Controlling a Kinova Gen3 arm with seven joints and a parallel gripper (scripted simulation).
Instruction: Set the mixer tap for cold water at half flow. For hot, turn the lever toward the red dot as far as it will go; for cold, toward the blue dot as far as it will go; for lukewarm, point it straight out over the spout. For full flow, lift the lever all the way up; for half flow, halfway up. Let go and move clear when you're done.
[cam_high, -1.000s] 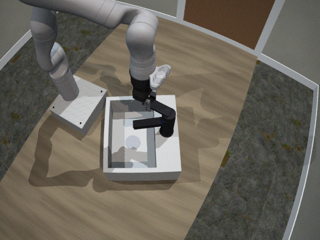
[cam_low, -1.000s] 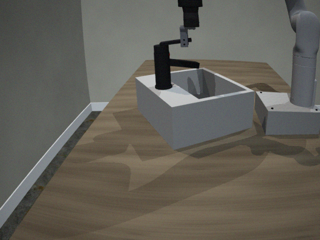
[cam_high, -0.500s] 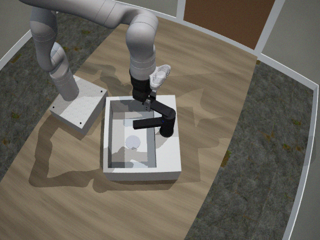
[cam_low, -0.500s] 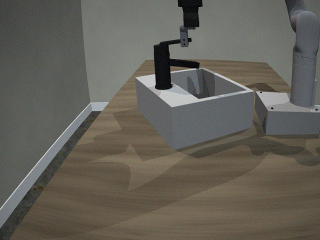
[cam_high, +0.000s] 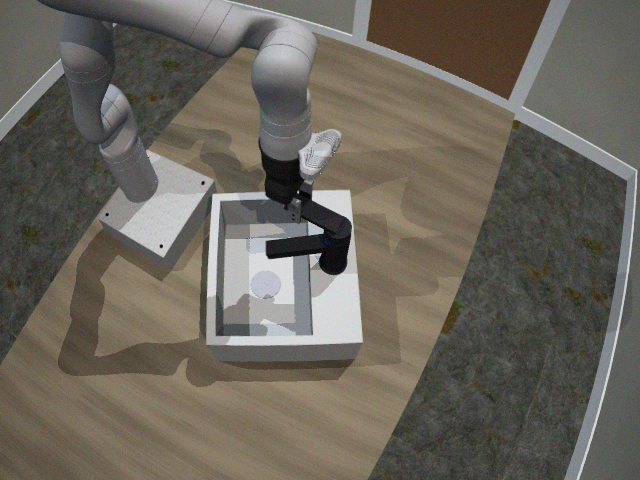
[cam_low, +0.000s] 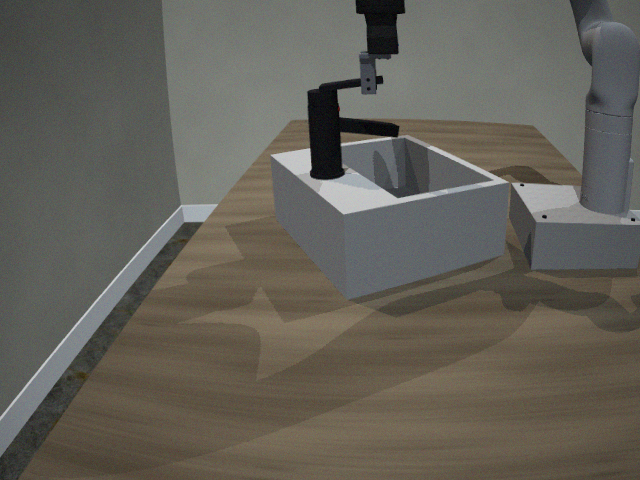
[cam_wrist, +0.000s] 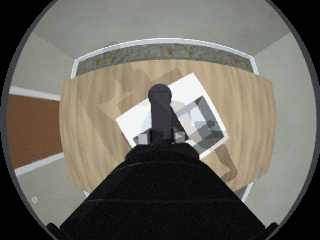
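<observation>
Now: the black lever 3 cm ahead of my hand. Round my hand: black mixer tap (5 cm below, 5 cm ahead, 1 cm to the right); then white sink (24 cm below, 6 cm to the right, 3 cm behind).
</observation>
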